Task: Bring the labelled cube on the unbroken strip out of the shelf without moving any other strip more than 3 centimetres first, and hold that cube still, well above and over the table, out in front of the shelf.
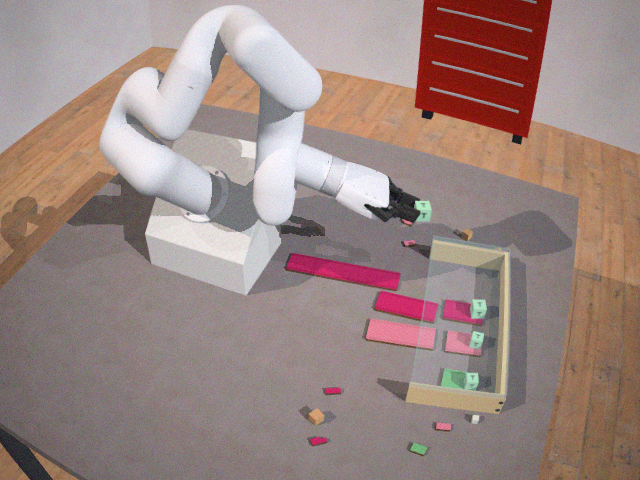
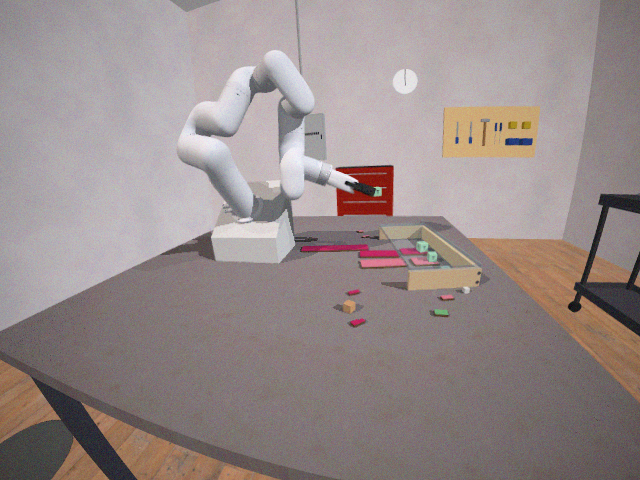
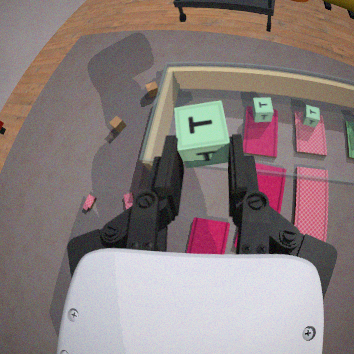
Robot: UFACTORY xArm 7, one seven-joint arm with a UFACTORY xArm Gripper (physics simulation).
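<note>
My gripper (image 1: 417, 207) (image 2: 373, 191) (image 3: 204, 151) is shut on a mint cube (image 1: 422, 210) (image 2: 378, 191) (image 3: 201, 125) labelled T, well above the table and outside the shelf (image 1: 455, 400) (image 2: 439, 280) (image 3: 260, 80), in front of its open side. A long unbroken crimson strip (image 1: 343, 271) (image 2: 334, 248) (image 3: 209, 236) lies on the table in front of the shelf. A crimson strip (image 1: 406, 305) and a pink strip (image 1: 400, 333) are each in two pieces with a gap. Their back pieces and a short green strip (image 1: 452, 378) lie inside, each with a mint cube at its rear end.
The shelf has low wooden walls and a clear top. Small crimson, pink and green scraps, a white bit (image 1: 475, 419) and orange-brown blocks (image 1: 316, 416) (image 1: 466, 234) lie around it. A red drawer cabinet (image 1: 483, 49) (image 2: 364, 198) stands beyond the table.
</note>
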